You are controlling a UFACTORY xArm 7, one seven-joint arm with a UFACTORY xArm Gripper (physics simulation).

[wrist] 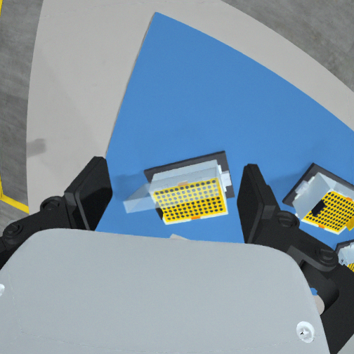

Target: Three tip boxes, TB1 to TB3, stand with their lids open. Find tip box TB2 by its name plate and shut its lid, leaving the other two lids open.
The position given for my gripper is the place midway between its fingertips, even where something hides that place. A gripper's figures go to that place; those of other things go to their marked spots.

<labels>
My gripper (173, 179): 13 cm from the lens. A blue mat (189, 94): 34 cm from the lens.
</labels>
